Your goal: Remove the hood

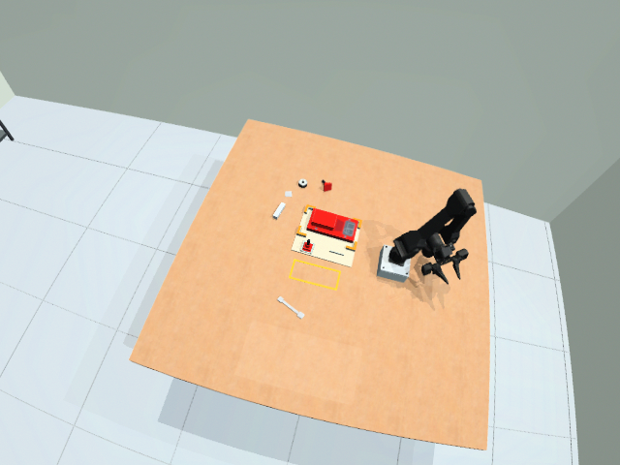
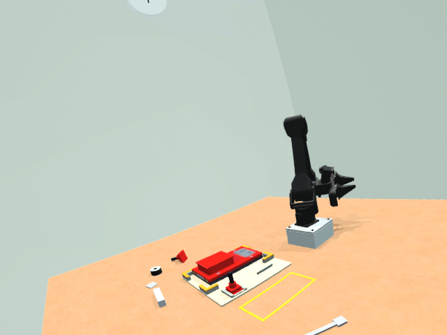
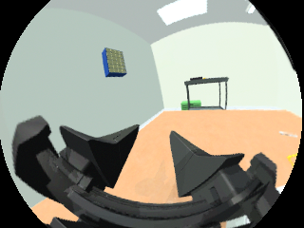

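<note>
My gripper tip is 55 cm short of the red hood, 14 cm to the left of it and 10 cm above it. The rest, counted from my gripper tip: black wheel: 70 cm ahead, 31 cm to the right, 14 cm below; then white square: 74 cm ahead, 23 cm to the right, 14 cm below; then cream base plate: 52 cm ahead, 13 cm below, 11 cm to the right.
</note>
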